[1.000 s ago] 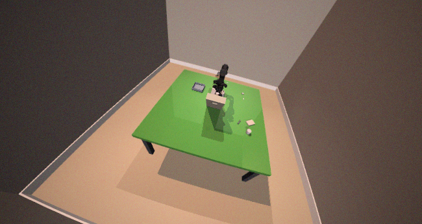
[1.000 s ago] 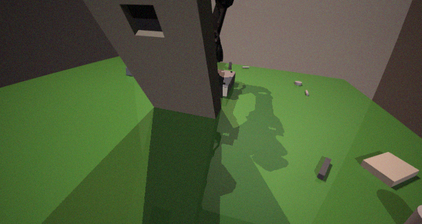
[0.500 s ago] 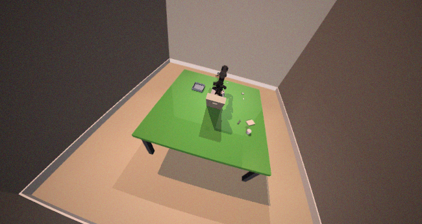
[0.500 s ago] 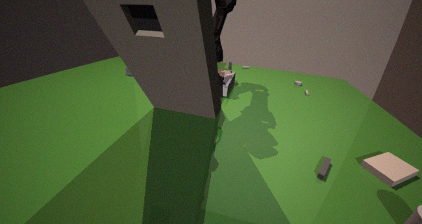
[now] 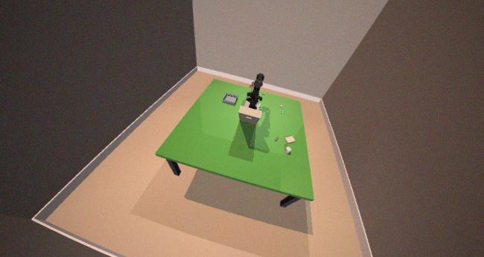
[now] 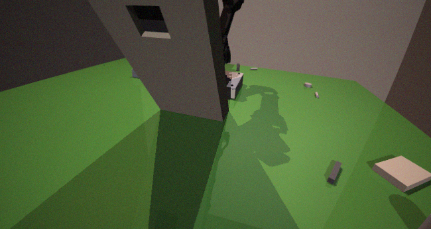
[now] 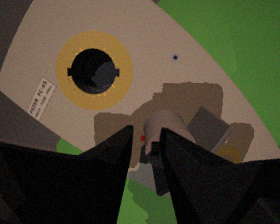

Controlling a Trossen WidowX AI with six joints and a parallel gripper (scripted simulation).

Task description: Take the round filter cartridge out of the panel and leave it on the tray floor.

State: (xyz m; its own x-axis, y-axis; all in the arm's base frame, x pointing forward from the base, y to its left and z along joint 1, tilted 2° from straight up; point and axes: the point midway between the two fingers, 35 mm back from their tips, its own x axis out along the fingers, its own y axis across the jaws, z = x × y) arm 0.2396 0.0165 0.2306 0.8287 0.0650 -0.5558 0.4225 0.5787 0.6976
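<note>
Right now my gripper tip is 40 mm above the round filter cartridge. From my gripper tip the other things lie so: grey square tray (310 mm behind, 310 mm to the right, 230 mm below); service panel (50 mm ahead, 60 mm below); flat tan block (10 mm ahead, 470 mm to the left, 240 mm below).
</note>
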